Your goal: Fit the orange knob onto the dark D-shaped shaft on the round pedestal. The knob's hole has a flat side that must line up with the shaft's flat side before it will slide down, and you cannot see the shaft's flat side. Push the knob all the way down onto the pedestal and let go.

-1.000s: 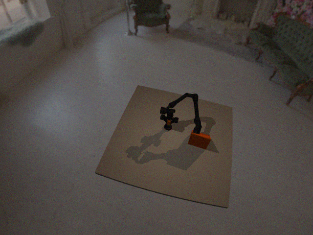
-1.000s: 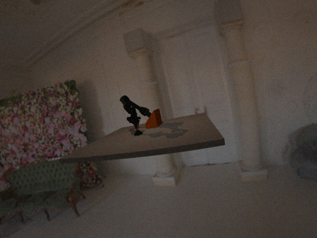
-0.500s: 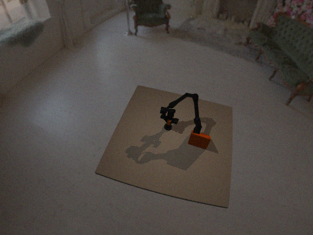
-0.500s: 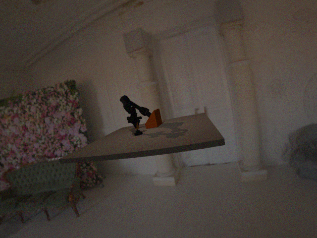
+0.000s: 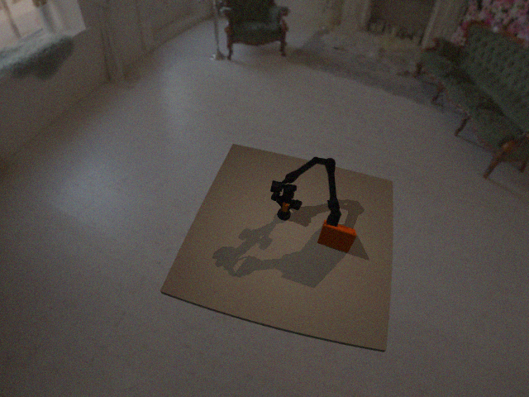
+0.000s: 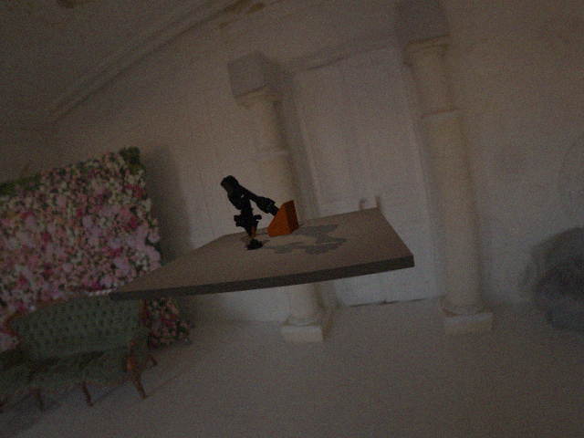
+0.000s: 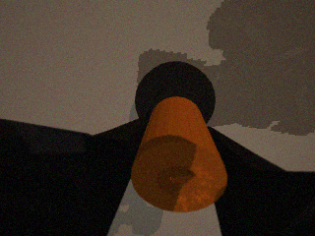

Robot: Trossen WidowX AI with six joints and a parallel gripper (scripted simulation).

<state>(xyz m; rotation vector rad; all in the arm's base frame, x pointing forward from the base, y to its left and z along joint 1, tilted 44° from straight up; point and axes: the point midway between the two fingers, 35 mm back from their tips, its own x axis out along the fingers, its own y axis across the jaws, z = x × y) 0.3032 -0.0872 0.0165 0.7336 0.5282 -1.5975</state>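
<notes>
Right now the orange knob is 20 mm above my gripper tip. Round my gripper tip: dark round pedestal (40 mm below).
</notes>
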